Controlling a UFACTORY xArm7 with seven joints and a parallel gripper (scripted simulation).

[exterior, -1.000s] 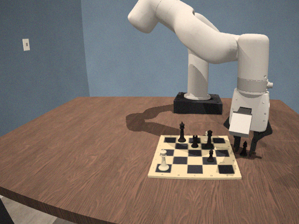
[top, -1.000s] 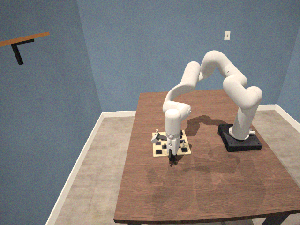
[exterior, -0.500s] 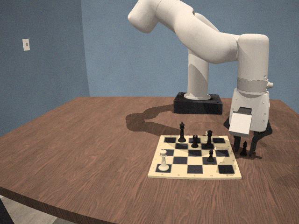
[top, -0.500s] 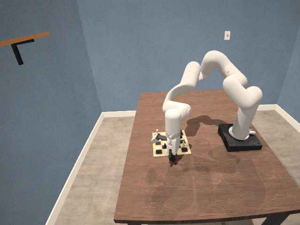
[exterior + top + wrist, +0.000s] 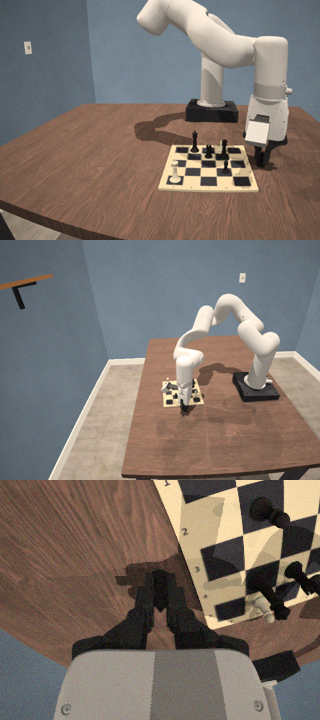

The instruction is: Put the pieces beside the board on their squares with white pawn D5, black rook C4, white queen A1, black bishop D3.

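Now: the black pawn 6 cm ahead of my hand, 9 cm to the right of it and 1 cm below it. Also, from my hand: white queen: 12 cm ahead, 20 cm to the right; white pawn: 5 cm behind, 11 cm to the right, 1 cm below; chessboard: 3 cm ahead, 14 cm to the right, 3 cm below.
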